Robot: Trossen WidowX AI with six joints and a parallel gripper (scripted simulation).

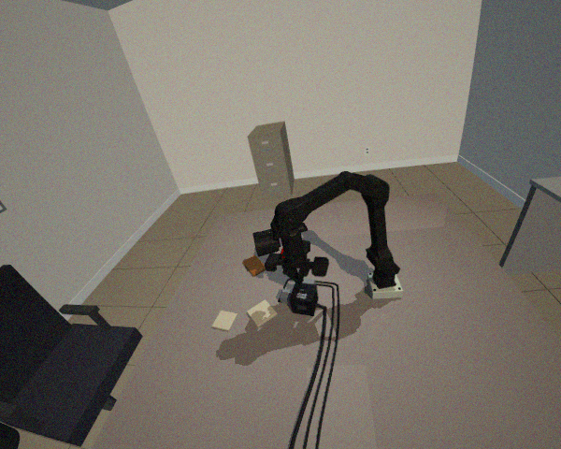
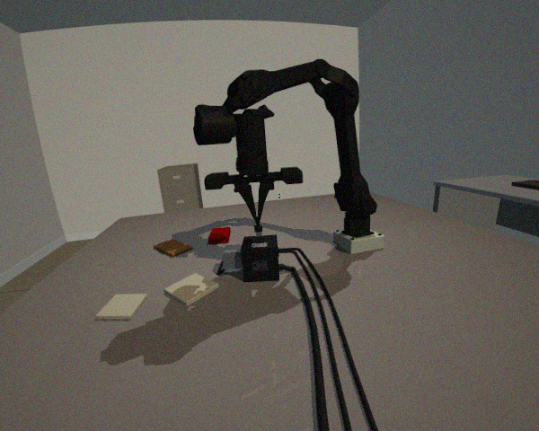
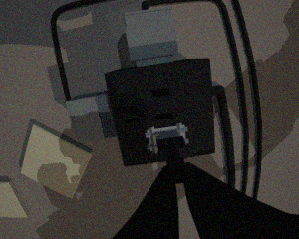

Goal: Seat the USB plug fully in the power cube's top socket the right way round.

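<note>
The grey USB plug lies 2 cm below my gripper tip. From my gripper tip the other things lie so: red block: 29 cm to the right, 12 cm below, 4 cm ahead; then brown pad: 27 cm to the right, 19 cm ahead, 13 cm below.
</note>
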